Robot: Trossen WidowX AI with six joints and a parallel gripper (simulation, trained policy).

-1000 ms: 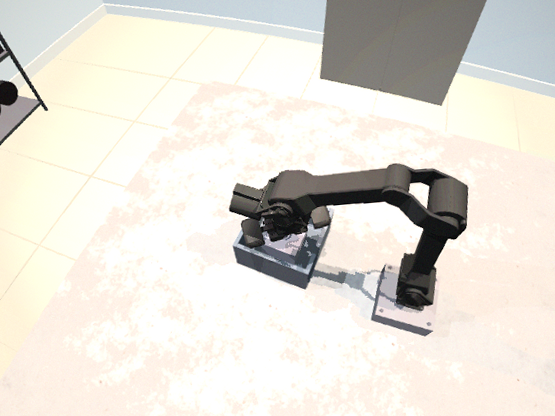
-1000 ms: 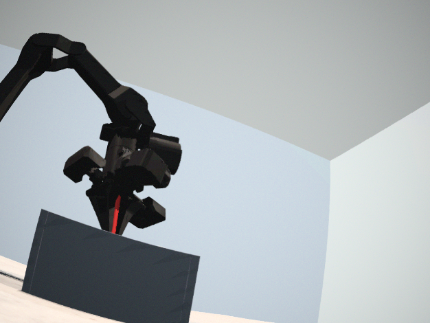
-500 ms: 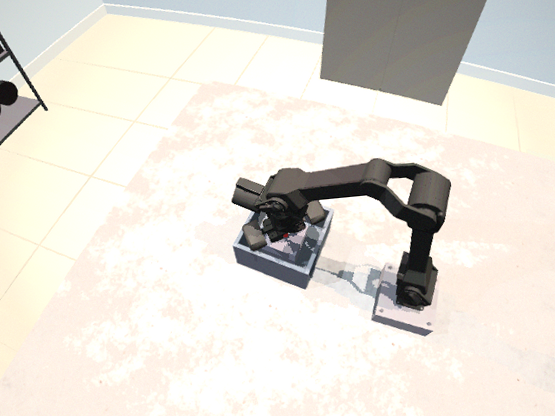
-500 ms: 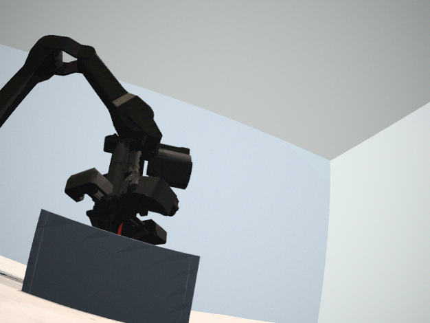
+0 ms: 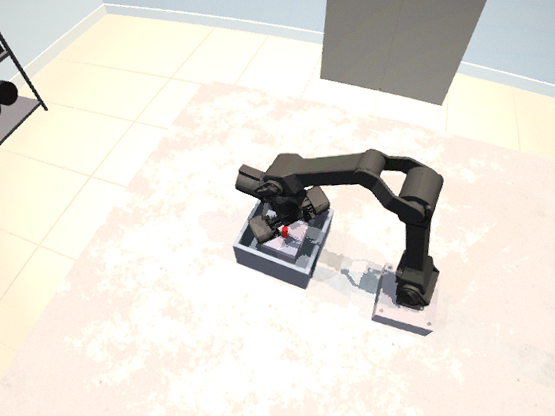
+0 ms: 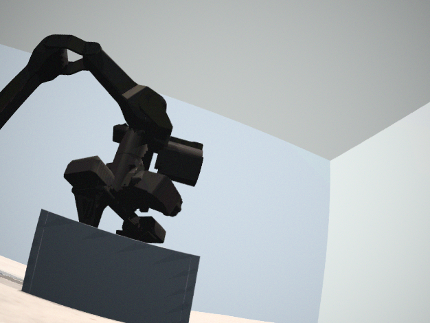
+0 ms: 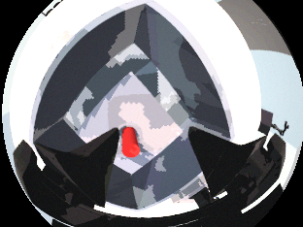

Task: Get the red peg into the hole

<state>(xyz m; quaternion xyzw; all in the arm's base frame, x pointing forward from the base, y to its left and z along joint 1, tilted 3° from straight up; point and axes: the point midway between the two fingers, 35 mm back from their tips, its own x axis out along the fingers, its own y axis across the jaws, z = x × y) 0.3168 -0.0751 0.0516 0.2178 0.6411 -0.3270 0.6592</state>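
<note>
My gripper tip is now 2 cm to the right of the red peg, 2 cm above it and 1 cm short of it. Also, from my gripper tip: grey box: 4 cm below, 2 cm to the left, 1 cm ahead.
</note>
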